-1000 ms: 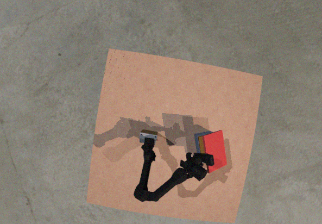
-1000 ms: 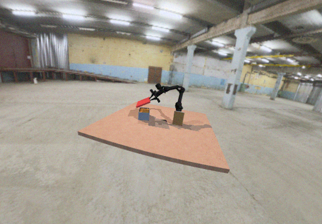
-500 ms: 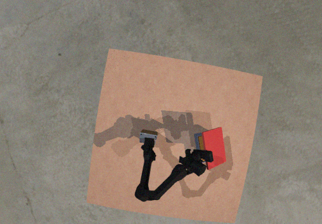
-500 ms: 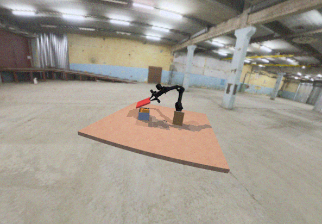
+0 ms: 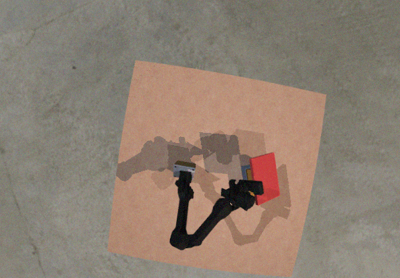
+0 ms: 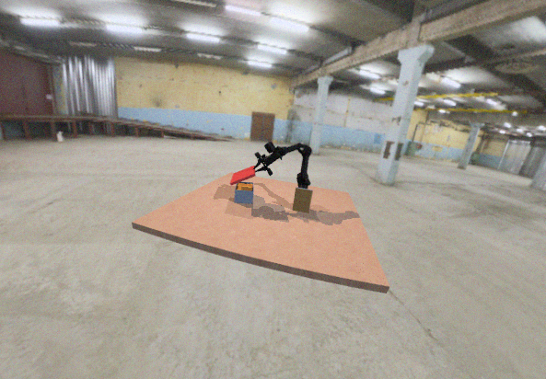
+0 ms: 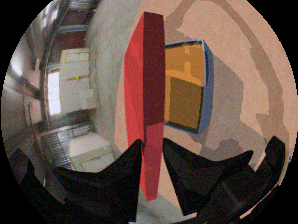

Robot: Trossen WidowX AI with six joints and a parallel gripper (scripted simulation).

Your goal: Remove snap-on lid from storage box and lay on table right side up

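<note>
The red lid lies 7 cm ahead of my gripper tip, 2 cm to the left of it and 3 cm below it. Round my gripper tip: blue storage box 7 cm ahead, 4 cm to the right, 19 cm below.
</note>
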